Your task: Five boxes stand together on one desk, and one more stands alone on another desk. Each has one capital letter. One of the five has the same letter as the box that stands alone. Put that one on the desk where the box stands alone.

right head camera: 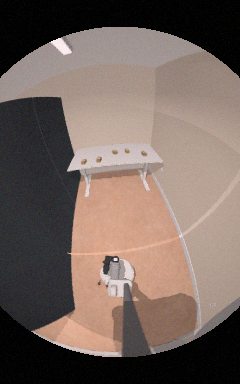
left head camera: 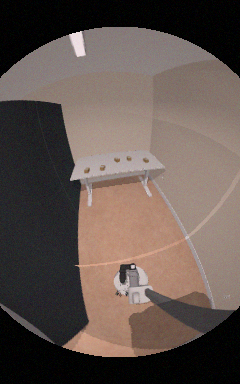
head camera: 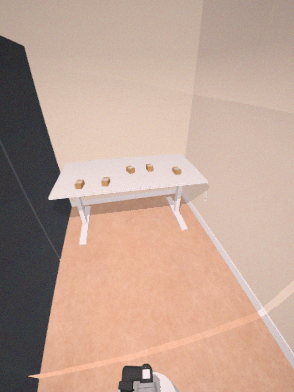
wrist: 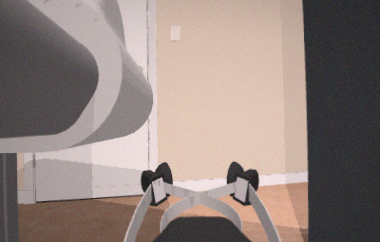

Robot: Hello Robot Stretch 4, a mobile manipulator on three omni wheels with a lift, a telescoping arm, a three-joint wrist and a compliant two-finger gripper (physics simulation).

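Places are measured from the robot's base along level axes (x ahead, y left, z up), in centimetres.
Pixels of known places: gripper, fingertip midpoint: (right head camera: 102,286) (left head camera: 121,295) (wrist: 199,175).
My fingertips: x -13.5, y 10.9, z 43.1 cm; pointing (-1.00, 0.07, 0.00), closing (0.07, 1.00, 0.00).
Observation:
Behind a point stands the place of what it marks.
A white desk (head camera: 117,191) @(x 135.8, y 21.1, z 68.1 cm) (left head camera: 107,175) (right head camera: 107,166) @(x 216.6, y 34.4, z 9.6 cm) stands at the far end of the room, with five small brown boxes on it. From left to right they are a first box (head camera: 79,184) @(x 140.2, y 56.2, z 74.1 cm) (left head camera: 87,170) @(x 140.7, y 55.0, z 72.7 cm) (right head camera: 84,161) @(x 141.9, y 54.9, z 72.5 cm), a second (head camera: 105,181) @(x 143.8, y 32.6, z 74.4 cm) (left head camera: 102,168) @(x 143.9, y 32.0, z 72.0 cm) (right head camera: 99,159) @(x 144.3, y 30.8, z 73.0 cm), a third (head camera: 130,169) @(x 167.9, y 10.0, z 74.1 cm) (left head camera: 117,160) @(x 167.8, y 8.9, z 71.8 cm) (right head camera: 114,152) @(x 168.0, y 9.6, z 72.0 cm), a fourth (head camera: 150,167) @(x 171.9, y -11.5, z 74.0 cm) (left head camera: 129,158) @(x 171.8, y -12.0, z 72.7 cm) (right head camera: 127,151) @(x 171.7, y -12.3, z 71.9 cm) and a fifth (head camera: 176,170) @(x 163.3, y -38.3, z 74.2 cm) (left head camera: 146,160) @(x 163.2, y -40.2, z 72.7 cm) (right head camera: 144,153) @(x 163.8, y -40.4, z 72.9 cm). Their letters are too small to read. The desk with the lone box does not show. My gripper (wrist: 199,175) @(x -13.5, y 10.9, z 43.1 cm) is open and empty, far from the desk.
A tall dark panel (head camera: 25,200) @(x 108.4, y 88.0, z 80.7 cm) (left head camera: 40,210) @(x 51.4, y 78.1, z 93.2 cm) (right head camera: 35,210) @(x 42.3, y 76.6, z 86.7 cm) (wrist: 345,120) stands along the left side in the head views. A beige wall (head camera: 250,150) @(x 124.7, y -85.4, z 110.7 cm) runs along the right. The wrist view shows a white door (wrist: 65,175) @(x -145.8, y -71.7, z 15.1 cm) and a light switch (wrist: 175,33) @(x -160.3, y 5.4, z 119.2 cm).

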